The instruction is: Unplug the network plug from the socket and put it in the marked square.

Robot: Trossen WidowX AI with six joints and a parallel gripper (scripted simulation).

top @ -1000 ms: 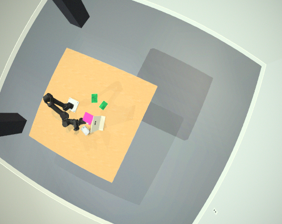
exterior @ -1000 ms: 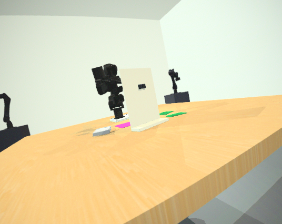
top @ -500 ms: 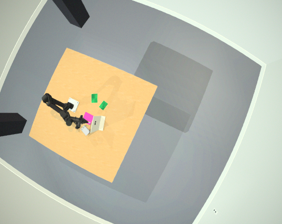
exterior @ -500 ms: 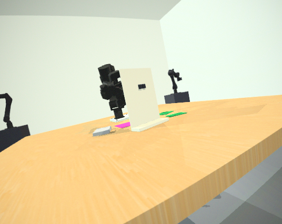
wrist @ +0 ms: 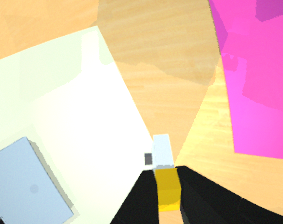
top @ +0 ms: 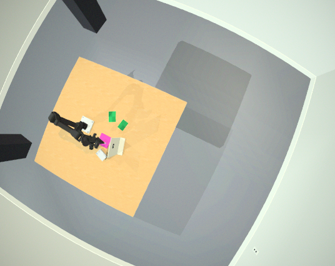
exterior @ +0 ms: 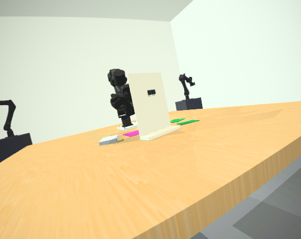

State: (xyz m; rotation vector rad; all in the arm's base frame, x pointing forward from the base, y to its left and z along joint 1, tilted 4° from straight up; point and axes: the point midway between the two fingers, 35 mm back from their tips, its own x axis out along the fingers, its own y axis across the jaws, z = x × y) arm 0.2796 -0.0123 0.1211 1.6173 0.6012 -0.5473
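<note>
Now: the magenta marked square 100 mm below my gripper tip, 40 mm behind it and 10 mm to the right of it. The rest, counted from my gripper tip: network plug (right at my gripper tip); grey block (150 mm to the right, 90 mm below); cream upright panel (120 mm ahead, 30 mm to the left, 10 mm above).
</note>
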